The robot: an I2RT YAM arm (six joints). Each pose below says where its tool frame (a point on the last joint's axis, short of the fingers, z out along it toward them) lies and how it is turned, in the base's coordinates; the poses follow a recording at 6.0 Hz.
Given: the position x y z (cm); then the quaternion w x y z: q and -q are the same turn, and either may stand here.
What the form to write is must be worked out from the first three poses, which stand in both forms.
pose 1, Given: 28.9, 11.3, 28.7, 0.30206, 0.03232, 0.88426, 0.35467
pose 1, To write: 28.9, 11.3, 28.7, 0.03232, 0.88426, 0.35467, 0.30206
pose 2, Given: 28.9, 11.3, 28.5, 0.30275, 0.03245, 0.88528, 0.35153
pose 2, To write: 28.9, 11.3, 28.5, 0.03245, 0.88528, 0.35153, 0.30275
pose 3, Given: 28.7, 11.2, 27.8, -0.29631, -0.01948, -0.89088, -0.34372
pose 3, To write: 28.7, 11.2, 27.8, 0.01948, 0.89088, 0.34372, 0.29631
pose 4, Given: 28.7, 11.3, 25.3, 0.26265, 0.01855, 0.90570, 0.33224
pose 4, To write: 28.7, 11.3, 25.3, 0.01855, 0.90570, 0.33224, 0.26265
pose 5, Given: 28.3, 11.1, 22.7, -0.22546, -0.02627, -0.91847, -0.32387
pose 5, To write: 28.3, 11.1, 22.7, 0.02627, 0.91847, 0.32387, 0.22546
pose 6, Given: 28.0, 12.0, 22.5, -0.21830, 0.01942, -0.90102, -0.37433
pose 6, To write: 28.0, 12.0, 22.5, -0.01942, 0.90102, 0.37433, 0.21830
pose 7, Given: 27.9, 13.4, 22.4, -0.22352, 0.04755, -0.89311, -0.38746
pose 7, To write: 27.9, 13.4, 22.4, -0.04755, 0.89311, 0.38746, 0.22352
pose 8, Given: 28.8, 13.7, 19.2, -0.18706, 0.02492, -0.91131, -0.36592
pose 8, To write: 28.8, 13.7, 19.2, -0.02492, 0.91131, 0.36592, 0.18706
